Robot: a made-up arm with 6 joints.
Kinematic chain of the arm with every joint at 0, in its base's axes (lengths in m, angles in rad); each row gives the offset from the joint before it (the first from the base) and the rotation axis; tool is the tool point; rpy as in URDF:
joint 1: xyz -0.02 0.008 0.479 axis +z
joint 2: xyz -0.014 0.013 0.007 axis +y
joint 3: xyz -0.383 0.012 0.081 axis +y
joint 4: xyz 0.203 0.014 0.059 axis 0.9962 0 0.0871
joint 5: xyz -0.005 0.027 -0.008 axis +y
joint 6: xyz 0.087 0.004 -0.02 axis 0.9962 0 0.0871
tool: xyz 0.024 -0.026 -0.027 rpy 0 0 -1.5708
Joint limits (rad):
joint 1: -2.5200..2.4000
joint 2: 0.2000..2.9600
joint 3: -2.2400..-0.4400
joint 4: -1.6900..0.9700
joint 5: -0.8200..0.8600
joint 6: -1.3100..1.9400
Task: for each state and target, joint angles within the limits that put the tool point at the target. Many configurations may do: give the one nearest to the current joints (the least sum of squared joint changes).
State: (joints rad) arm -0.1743 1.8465 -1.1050 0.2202 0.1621 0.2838
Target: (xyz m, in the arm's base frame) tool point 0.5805 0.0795 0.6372
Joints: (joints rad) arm 0.0071 2.2648 -1.8667 0.3229 -0.2622 0.3354
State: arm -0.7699 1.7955 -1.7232 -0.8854 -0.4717 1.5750
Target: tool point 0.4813 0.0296 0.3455
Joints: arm -0.1102 2.5549 -1.3921 -0.8646 -0.4992 1.6085
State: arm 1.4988 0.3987 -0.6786 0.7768 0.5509 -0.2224
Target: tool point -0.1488 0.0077 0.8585
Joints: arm 1.3815 0.6186 -0.9218 0.9646 0.5288 -0.1652
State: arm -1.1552 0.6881 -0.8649 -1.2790 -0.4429 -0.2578
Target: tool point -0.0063 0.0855 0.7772
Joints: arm -1.3842 0.2207 -0.4400 -1.1706 -0.4254 -0.0645
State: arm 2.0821 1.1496 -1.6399 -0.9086 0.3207 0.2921
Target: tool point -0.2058 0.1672 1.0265
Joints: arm 2.4000 1.3250 -1.8027 -0.7053 -0.0407 0.3407
